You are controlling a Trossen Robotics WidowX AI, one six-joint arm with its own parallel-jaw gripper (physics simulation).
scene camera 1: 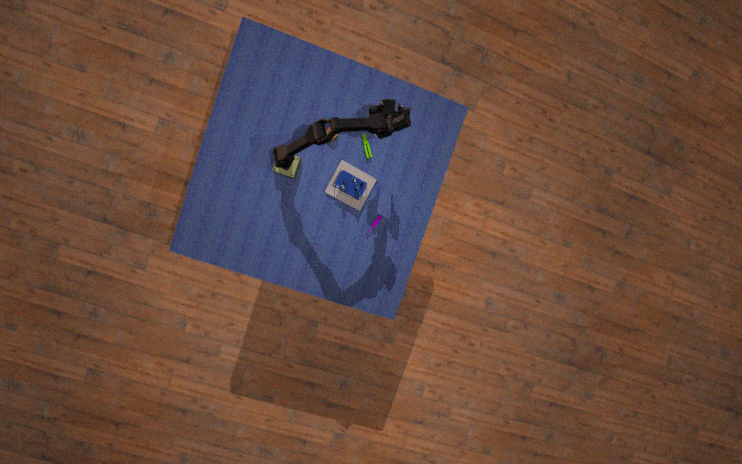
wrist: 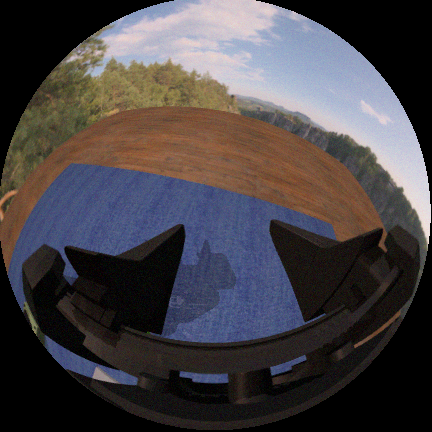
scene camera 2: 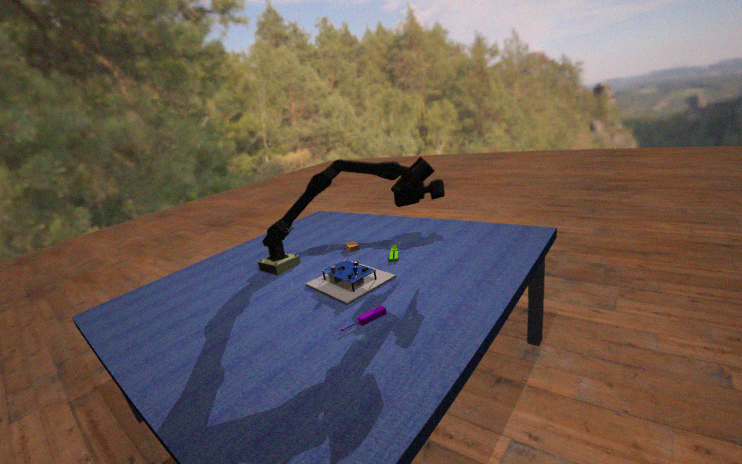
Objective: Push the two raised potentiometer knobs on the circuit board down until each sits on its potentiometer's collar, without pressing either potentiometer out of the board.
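Frame: origin at the arm's base, x ahead, y left, z up, level; millimetres.
Where they show: gripper, between the fingertips: point(wrist: 227, 227) point(scene camera 2: 427, 199); arm's base, origin of its link: point(scene camera 1: 284, 162) point(scene camera 2: 277, 257).
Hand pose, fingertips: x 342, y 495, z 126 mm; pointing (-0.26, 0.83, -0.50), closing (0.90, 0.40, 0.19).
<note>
Things, the pixels of their top centre, and the offset from my fingertips. "spot": a spot on its surface instead. Level surfaces: height alone.
- blue circuit board, centre of its top: point(scene camera 2: 346, 262) point(scene camera 1: 350, 184) dx +14, dy -423, dz -92 mm
- pale grey plate, a spot on its surface: point(scene camera 2: 346, 297) point(scene camera 1: 357, 206) spot: dx +101, dy -502, dz -151 mm
- green two-armed tool, centre of its top: point(scene camera 2: 393, 251) point(scene camera 1: 366, 145) dx -16, dy -192, dz -147 mm
- purple screwdriver, centre of its top: point(scene camera 2: 362, 316) point(scene camera 1: 374, 225) dx +234, dy -549, dz -141 mm
- orange block, centre of its top: point(scene camera 2: 351, 244) dx -211, dy -234, dz -139 mm
- blue table, height of its surface: dz -159 mm
The blue circuit board point(scene camera 1: 358, 189) point(scene camera 2: 346, 268) stands on short dark legs over a pale grey plate point(scene camera 1: 358, 204) point(scene camera 2: 346, 297). Small dark parts stand up from the board, but which are the two potentiometer knobs, and how high they sit, is too small to tell. In the wrist view a corner of the pale plate point(wrist: 104, 375) shows low at the left; the board does not show there. My gripper point(scene camera 2: 421, 191) point(wrist: 227, 227) is open and empty, its fingers wide apart. It hangs high above the table, beyond the board, and touches nothing.
A green two-armed tool point(scene camera 1: 367, 146) point(scene camera 2: 393, 252) lies between the board and the space under my gripper. A purple screwdriver point(scene camera 1: 376, 222) point(scene camera 2: 372, 315) lies on the board's other side. An orange block point(scene camera 2: 351, 246) lies near the arm. The blue table point(scene camera 1: 246, 65) point(scene camera 2: 470, 257) bears everything.
</note>
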